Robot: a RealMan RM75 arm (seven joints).
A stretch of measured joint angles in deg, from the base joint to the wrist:
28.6 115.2 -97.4 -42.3 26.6 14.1 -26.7
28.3 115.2 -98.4 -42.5 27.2 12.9 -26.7
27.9 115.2 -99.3 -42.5 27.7 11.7 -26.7
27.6 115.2 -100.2 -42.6 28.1 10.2 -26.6
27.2 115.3 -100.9 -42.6 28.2 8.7 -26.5
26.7 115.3 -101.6 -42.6 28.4 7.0 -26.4
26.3 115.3 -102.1 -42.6 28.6 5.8 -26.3
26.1 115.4 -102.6 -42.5 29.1 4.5 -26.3
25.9 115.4 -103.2 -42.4 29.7 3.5 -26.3
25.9 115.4 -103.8 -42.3 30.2 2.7 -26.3
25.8 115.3 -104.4 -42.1 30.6 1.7 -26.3
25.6 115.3 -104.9 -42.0 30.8 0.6 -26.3
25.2 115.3 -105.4 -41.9 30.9 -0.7 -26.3
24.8 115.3 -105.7 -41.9 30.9 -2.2 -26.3
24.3 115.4 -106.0 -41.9 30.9 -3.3 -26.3
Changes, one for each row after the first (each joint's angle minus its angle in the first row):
-0.3 0.0 -1.0 -0.2 0.6 -1.2 0.0
-0.7 0.0 -1.9 -0.2 1.1 -2.4 0.0
-1.0 0.0 -2.8 -0.3 1.5 -3.9 0.1
-1.4 0.1 -3.5 -0.3 1.6 -5.4 0.2
-1.9 0.1 -4.2 -0.3 1.8 -7.1 0.3
-2.3 0.1 -4.7 -0.3 2.0 -8.3 0.4
-2.5 0.2 -5.2 -0.2 2.5 -9.6 0.4
-2.7 0.2 -5.8 -0.1 3.1 -10.6 0.4
-2.7 0.2 -6.4 0.0 3.6 -11.4 0.4
-2.8 0.1 -7.0 0.2 4.0 -12.4 0.4
-3.0 0.1 -7.5 0.3 4.2 -13.5 0.4
-3.4 0.1 -8.0 0.4 4.3 -14.8 0.4
-3.8 0.1 -8.3 0.4 4.3 -16.3 0.4
-4.3 0.2 -8.6 0.4 4.3 -17.4 0.4

